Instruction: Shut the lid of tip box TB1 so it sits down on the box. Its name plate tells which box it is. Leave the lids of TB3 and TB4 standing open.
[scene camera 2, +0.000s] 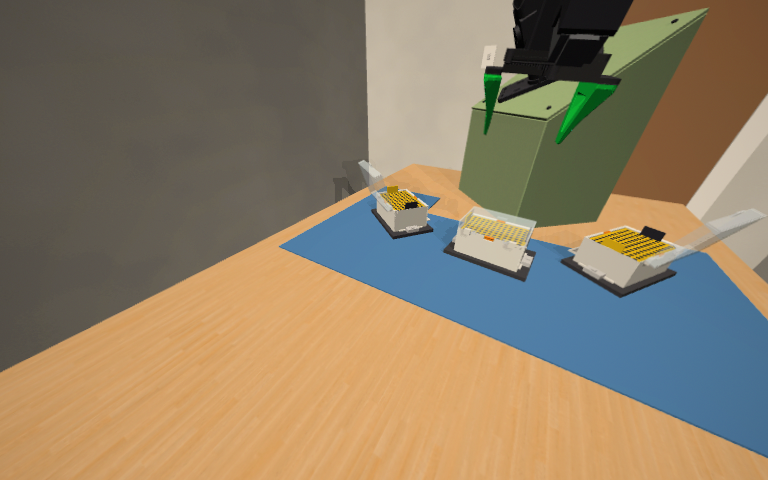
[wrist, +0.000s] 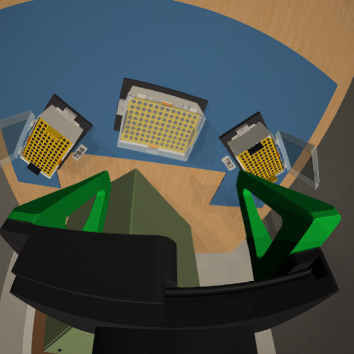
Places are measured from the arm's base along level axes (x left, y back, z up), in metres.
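Pixels of known places: gripper, fingertip midpoint: (scene camera 2: 520, 138) (wrist: 173, 177); arm's base, origin of the base link: (scene camera 2: 545, 79).
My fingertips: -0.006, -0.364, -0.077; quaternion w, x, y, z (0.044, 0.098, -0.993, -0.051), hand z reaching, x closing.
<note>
Ahead of a thing's pixels: the offset from my fingertips to its top centre, as dx, dy, dz. "spot": to the spot under its first point. Level surfaces: height alone.
The middle tip box {+0.001, +0.059, -0.154} (scene camera 2: 487, 252) (wrist: 150, 93) has its clear lid {spot: +0.004, +0.066, -0.155} (scene camera 2: 501, 217) (wrist: 150, 152) down over its yellow rack; whether it is fully seated is hard to tell. Its name plate does not show. The box {-0.217, +0.099, -0.166} (scene camera 2: 410, 220) (wrist: 250, 134) with plate TB3 {spot: -0.182, +0.142, -0.230} (wrist: 228, 163) has its lid {-0.268, +0.039, -0.078} (scene camera 2: 370, 172) (wrist: 300, 155) standing open. The box {+0.207, +0.121, -0.166} (scene camera 2: 606, 264) (wrist: 59, 120) with plate TB4 {spot: +0.162, +0.155, -0.230} (wrist: 79, 152) has its lid {+0.269, +0.072, -0.078} (scene camera 2: 710, 234) (wrist: 15, 131) standing open. My gripper (scene camera 2: 522, 138) (wrist: 173, 177) is open and empty, high above and behind the middle box, apart from all three.
A tall green cabinet (scene camera 2: 501, 164) (wrist: 160, 215) stands behind the middle box, close to the gripper. The boxes stand on dark bases on a blue mat {dz -0.232} (scene camera 2: 453, 305) (wrist: 100, 45) on the wooden table {dz -0.235} (scene camera 2: 254, 350). A grey wall (scene camera 2: 198, 113) rises at the left in the scene view.
</note>
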